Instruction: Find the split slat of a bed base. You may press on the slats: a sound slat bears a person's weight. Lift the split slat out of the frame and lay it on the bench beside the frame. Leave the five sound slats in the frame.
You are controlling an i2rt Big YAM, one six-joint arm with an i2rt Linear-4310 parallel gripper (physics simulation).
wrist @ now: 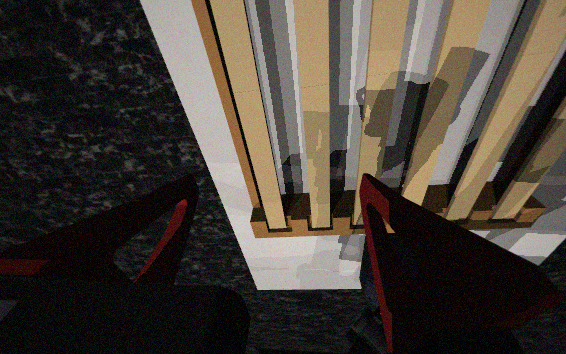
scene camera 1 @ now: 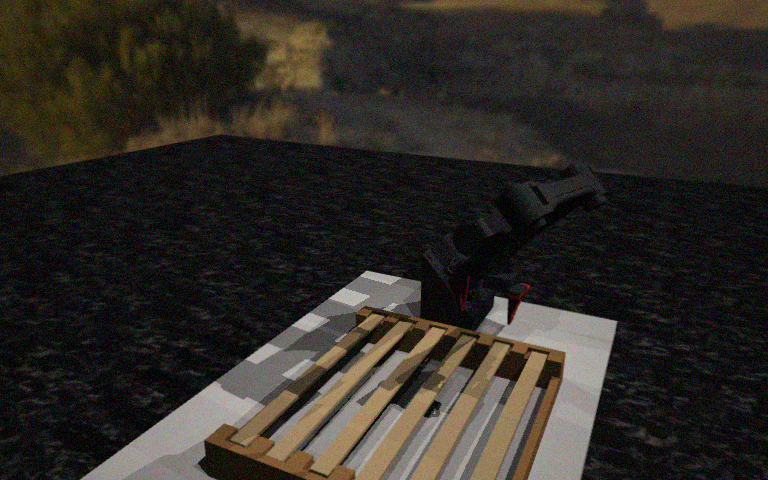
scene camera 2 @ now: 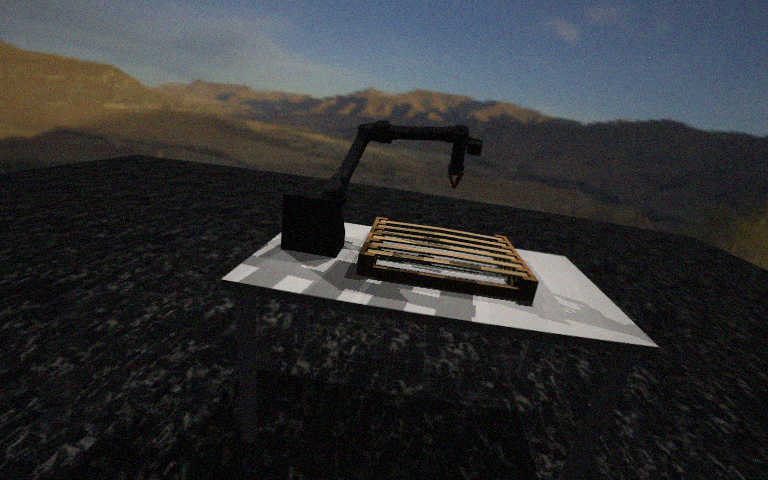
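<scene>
The bed base frame stands on the white and grey bench. Several tan slats lie side by side in its notches, among them the outer slat along the side rail. Faint thin lines cross several slats in the wrist view. I cannot tell which slat is split. In scene camera 1 the near ends of some slats are cut off. My gripper is open and empty, high above the frame and touching no slat.
The black arm base stands on the bench at the end of the frame. The arm reaches over the frame, and its shadow falls across several slats. Bench surface borders the frame on both long sides.
</scene>
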